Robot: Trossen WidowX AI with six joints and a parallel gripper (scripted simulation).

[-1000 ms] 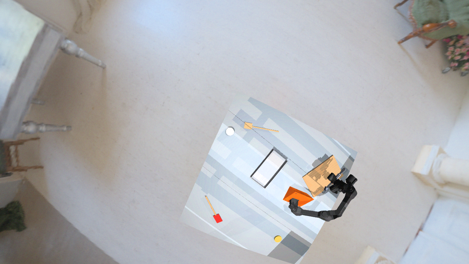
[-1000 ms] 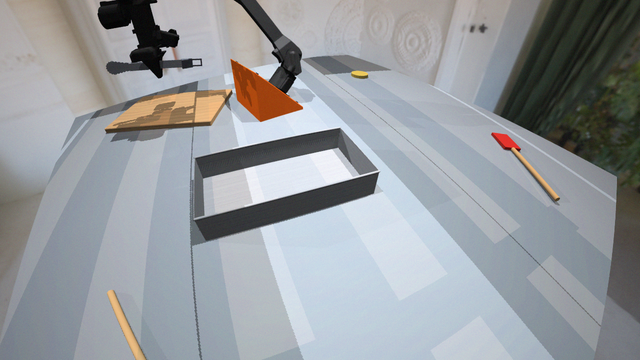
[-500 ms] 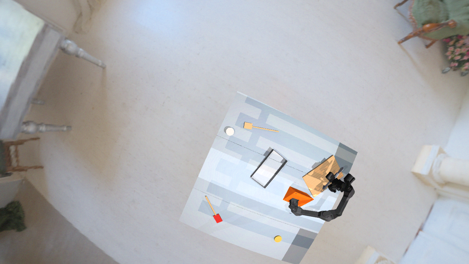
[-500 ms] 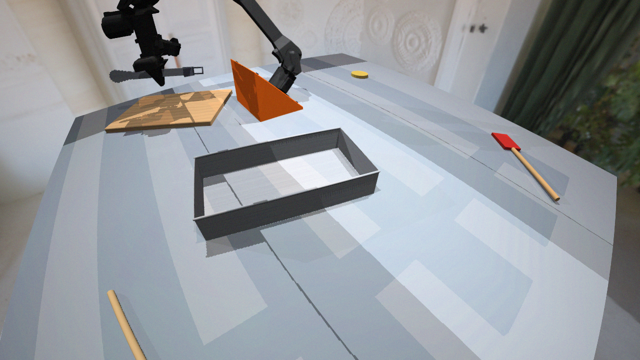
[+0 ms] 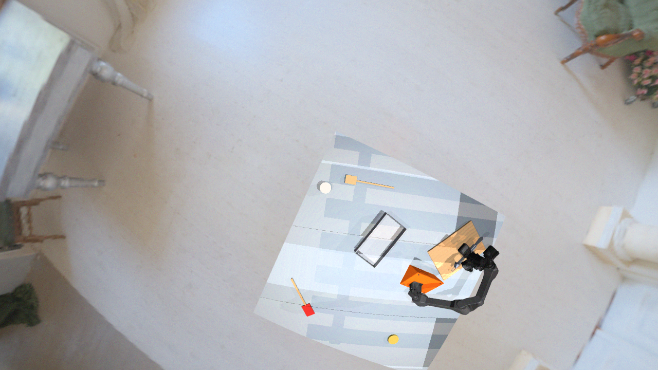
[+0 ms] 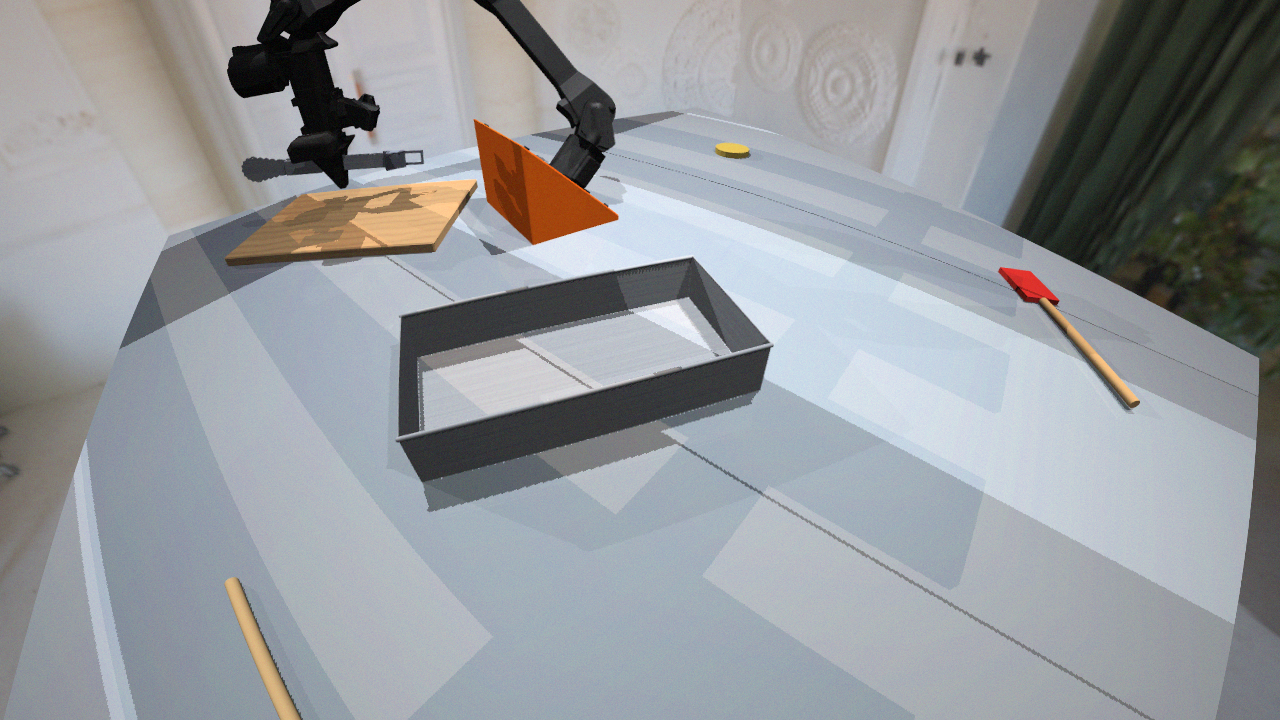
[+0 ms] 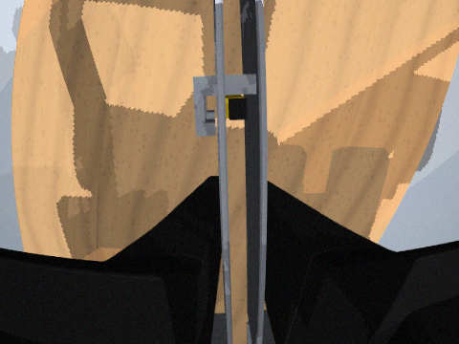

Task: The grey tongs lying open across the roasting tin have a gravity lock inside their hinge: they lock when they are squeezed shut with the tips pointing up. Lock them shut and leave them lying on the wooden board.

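Now: gripper tip 60 mm above the wooden board. From my gripper tip the other things lie so: grey roasting tin: 530 mm ahead, 100 mm to the left, 40 mm below; white disc: 950 mm ahead, 80 mm to the right, 50 mm below; red spatula: 830 mm ahead, 640 mm to the left, 60 mm below.
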